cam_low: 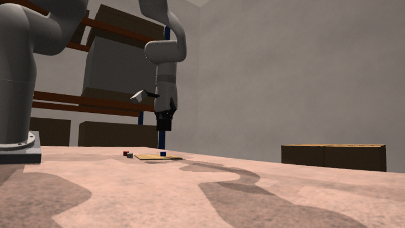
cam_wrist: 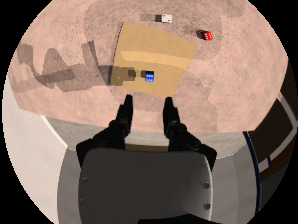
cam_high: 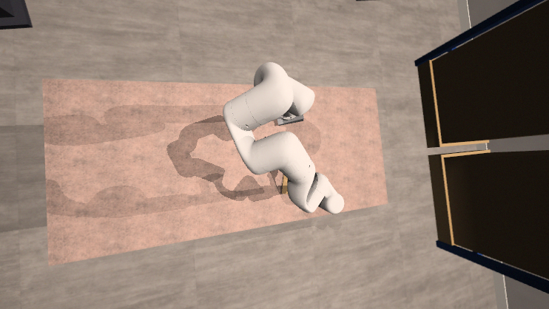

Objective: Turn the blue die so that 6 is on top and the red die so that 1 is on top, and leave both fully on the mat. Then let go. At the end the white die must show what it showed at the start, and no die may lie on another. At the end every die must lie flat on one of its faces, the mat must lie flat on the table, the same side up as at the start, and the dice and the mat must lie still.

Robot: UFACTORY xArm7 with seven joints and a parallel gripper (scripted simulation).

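The red die lies 8 cm behind my hand, 11 cm to the left of it and 11 cm below it. Round my hand: tan mat: 2 cm behind, 11 cm below; blue die: 10 cm below; white die: 11 cm behind, 4 cm to the left, 11 cm below.
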